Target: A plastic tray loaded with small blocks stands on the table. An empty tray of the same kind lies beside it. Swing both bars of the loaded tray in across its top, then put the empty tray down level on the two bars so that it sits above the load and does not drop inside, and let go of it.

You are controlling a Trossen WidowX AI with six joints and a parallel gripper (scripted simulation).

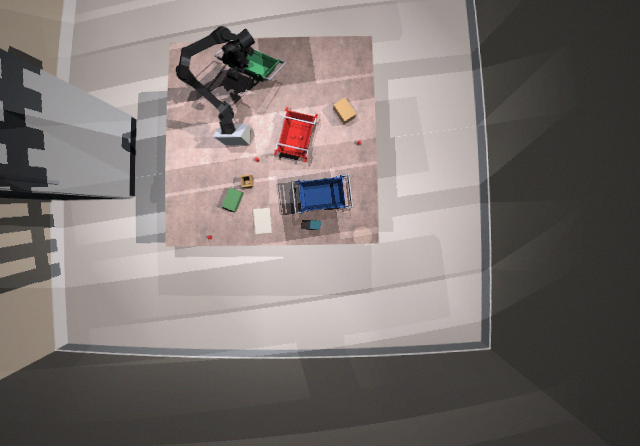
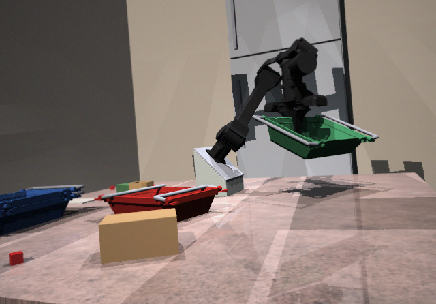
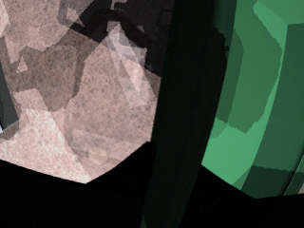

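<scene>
The green tray is 7 cm to the left of my gripper tip and 3 cm ahead of it. Round my gripper tip: white card 80 cm to the right, 18 cm below, 16 cm ahead; green block 69 cm to the right, 16 cm below, 3 cm behind; small tan box 57 cm to the right, 17 cm below, 4 cm ahead.
</scene>
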